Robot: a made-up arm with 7 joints.
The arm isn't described. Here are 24 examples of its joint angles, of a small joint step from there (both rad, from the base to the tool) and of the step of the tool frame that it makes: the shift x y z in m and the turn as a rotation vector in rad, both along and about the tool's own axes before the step.
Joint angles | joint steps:
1: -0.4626 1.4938 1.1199 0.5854 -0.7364 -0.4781 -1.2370 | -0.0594 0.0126 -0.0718 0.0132 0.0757 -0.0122 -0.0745
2: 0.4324 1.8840 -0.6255 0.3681 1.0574 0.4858 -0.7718 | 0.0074 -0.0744 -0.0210 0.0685 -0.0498 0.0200 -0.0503
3: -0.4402 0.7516 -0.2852 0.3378 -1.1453 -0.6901 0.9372 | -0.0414 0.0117 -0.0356 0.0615 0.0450 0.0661 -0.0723
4: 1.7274 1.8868 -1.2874 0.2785 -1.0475 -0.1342 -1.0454 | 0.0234 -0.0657 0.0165 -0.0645 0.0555 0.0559 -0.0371
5: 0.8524 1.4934 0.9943 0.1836 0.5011 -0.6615 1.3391 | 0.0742 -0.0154 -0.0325 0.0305 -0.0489 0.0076 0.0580
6: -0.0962 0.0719 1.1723 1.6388 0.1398 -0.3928 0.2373 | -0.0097 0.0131 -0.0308 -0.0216 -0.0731 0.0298 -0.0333
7: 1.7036 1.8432 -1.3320 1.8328 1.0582 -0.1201 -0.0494 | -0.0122 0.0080 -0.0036 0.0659 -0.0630 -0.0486 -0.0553
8: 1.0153 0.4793 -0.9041 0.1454 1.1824 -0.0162 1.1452 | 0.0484 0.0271 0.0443 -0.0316 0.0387 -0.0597 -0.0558
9: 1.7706 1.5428 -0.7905 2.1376 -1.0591 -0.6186 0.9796 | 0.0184 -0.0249 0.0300 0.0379 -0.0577 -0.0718 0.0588
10: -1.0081 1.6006 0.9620 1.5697 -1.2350 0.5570 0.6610 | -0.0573 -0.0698 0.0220 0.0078 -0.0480 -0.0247 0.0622
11: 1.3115 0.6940 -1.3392 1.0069 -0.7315 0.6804 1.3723 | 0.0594 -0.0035 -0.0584 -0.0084 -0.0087 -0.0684 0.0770
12: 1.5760 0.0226 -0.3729 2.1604 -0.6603 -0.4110 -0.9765 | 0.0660 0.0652 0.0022 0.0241 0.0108 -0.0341 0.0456
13: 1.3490 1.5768 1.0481 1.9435 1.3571 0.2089 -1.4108 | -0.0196 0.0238 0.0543 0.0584 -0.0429 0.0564 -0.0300
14: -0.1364 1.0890 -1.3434 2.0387 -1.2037 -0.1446 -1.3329 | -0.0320 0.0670 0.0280 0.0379 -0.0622 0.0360 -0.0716
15: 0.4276 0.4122 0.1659 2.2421 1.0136 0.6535 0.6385 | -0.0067 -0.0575 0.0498 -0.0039 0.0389 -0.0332 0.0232
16: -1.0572 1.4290 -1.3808 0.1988 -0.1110 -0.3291 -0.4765 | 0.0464 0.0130 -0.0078 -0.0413 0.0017 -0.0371 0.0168
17: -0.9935 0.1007 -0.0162 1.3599 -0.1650 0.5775 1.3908 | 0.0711 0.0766 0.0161 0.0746 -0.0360 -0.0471 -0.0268
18: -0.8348 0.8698 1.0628 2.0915 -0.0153 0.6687 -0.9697 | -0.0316 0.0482 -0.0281 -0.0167 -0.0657 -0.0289 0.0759
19: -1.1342 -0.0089 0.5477 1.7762 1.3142 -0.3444 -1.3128 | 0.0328 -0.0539 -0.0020 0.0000 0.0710 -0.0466 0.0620
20: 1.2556 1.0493 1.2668 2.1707 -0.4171 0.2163 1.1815 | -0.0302 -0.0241 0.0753 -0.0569 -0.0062 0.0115 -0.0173
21: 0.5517 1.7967 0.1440 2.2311 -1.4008 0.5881 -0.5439 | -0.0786 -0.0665 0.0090 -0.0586 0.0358 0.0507 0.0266
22: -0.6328 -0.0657 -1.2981 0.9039 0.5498 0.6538 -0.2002 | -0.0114 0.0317 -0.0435 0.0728 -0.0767 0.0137 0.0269
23: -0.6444 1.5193 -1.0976 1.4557 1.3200 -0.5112 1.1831 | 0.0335 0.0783 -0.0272 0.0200 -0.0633 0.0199 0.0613
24: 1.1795 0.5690 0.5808 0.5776 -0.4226 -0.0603 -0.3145 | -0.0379 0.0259 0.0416 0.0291 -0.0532 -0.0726 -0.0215
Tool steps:
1: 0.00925 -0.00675 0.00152 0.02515 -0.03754 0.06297
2: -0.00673 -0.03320 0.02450 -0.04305 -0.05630 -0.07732
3: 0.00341 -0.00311 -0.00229 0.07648 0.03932 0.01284
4: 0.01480 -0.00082 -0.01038 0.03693 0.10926 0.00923
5: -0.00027 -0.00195 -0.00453 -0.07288 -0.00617 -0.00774
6: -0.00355 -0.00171 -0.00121 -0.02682 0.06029 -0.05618
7: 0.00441 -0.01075 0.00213 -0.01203 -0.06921 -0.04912
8: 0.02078 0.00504 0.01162 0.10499 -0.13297 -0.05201
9: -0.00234 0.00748 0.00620 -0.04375 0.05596 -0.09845
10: 0.00271 -0.02320 0.00760 -0.10757 -0.00884 -0.05651
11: -0.00322 0.00828 0.00999 -0.03662 0.02961 -0.07282
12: -0.00622 0.00317 -0.01600 -0.06827 -0.11073 0.05556
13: 0.01126 -0.00393 0.01051 -0.02327 -0.07892 -0.02259
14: 0.00304 0.01583 0.00088 0.03430 -0.04973 -0.05530
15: -0.00347 -0.00085 0.00152 -0.01080 -0.11207 0.00896
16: -0.01242 0.00540 0.00308 0.00479 0.02991 0.02111
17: 0.03139 0.00353 0.03163 0.13822 0.02146 -0.18966
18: 0.00357 -0.00633 -0.00218 -0.08160 -0.10838 -0.02164
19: -0.01337 0.00350 0.00526 -0.01193 0.10261 0.08898
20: -0.01530 -0.00180 0.00484 0.02544 0.07618 0.08015
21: 0.01635 -0.00611 0.01552 -0.14722 0.07766 0.04159
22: -0.00629 -0.00642 0.00579 -0.00620 -0.02302 -0.10746
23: 0.01629 -0.00640 0.01674 -0.06355 0.11150 -0.01572
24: -0.00672 0.01720 -0.00296 0.06315 -0.08553 -0.03681
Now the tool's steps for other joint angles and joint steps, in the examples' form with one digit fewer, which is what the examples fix.
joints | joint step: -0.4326 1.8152 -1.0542 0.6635 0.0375 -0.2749 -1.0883 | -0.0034 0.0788 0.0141 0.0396 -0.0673 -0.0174 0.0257
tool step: -0.0142 0.0230 -0.0087 -0.0126 -0.0755 -0.0529
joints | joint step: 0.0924 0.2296 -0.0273 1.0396 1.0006 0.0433 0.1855 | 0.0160 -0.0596 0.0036 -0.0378 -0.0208 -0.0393 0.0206
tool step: -0.0175 -0.0092 -0.0062 -0.0180 -0.0133 0.0313
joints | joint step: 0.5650 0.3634 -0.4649 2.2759 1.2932 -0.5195 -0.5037 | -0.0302 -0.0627 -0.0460 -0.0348 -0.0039 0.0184 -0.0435
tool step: -0.0170 0.0046 0.0075 0.1106 0.0526 0.0382
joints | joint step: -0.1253 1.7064 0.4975 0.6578 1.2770 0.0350 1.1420 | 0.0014 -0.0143 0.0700 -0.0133 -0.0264 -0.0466 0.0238
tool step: 0.0011 0.0013 0.0061 0.0056 -0.0642 -0.0507
